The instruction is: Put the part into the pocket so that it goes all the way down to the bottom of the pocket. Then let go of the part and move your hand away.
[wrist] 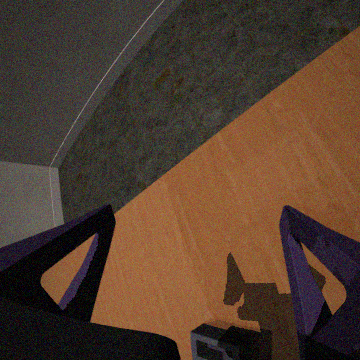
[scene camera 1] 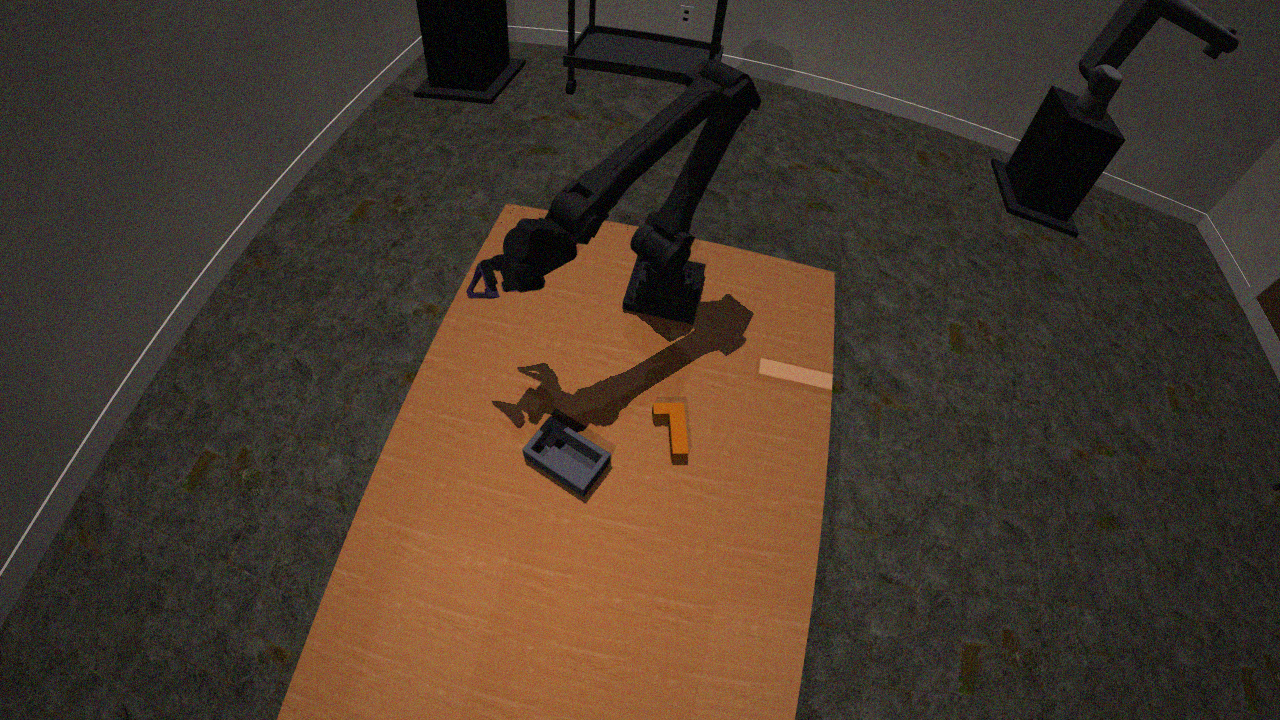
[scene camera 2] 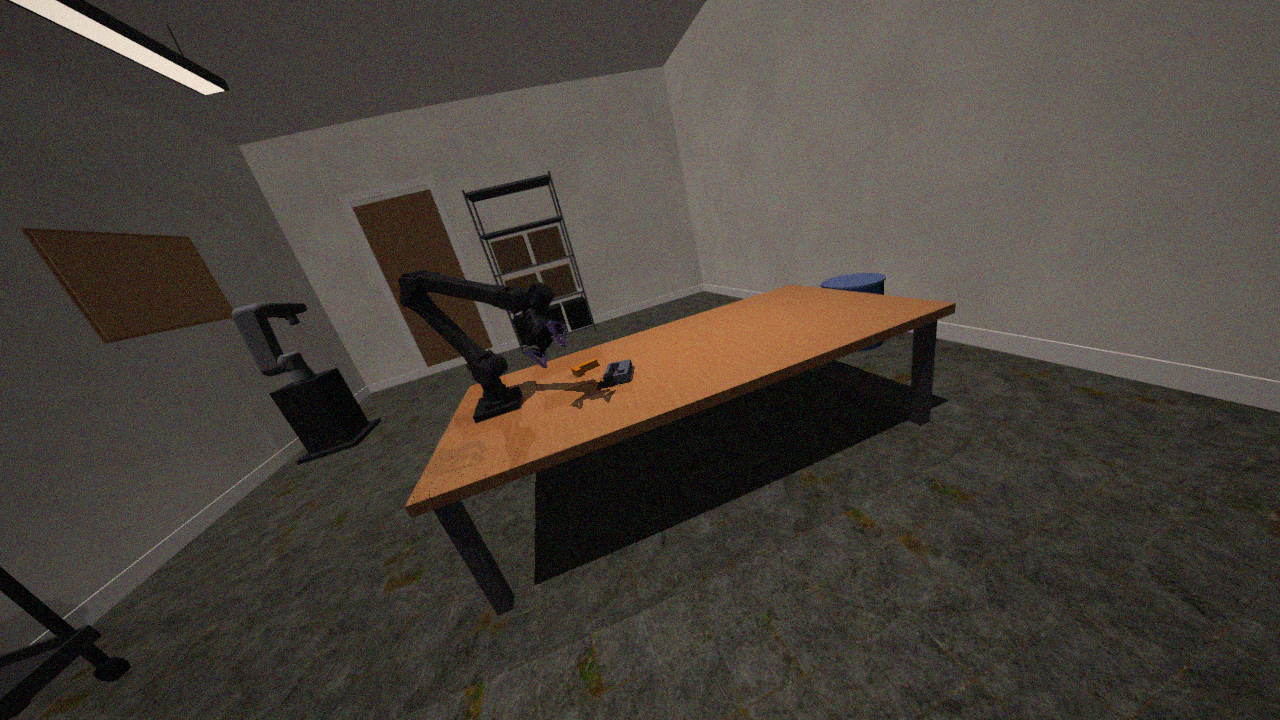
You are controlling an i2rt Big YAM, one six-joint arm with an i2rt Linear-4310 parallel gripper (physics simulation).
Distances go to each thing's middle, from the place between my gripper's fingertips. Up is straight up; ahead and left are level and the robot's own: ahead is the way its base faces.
The pocket (scene camera 1: 567,456) lies 210 mm to the left of my hand, 190 mm below it and 190 mm ahead of it. Also, from my hand: orange part (scene camera 1: 674,413): 390 mm to the left, 190 mm below, 80 mm ahead.
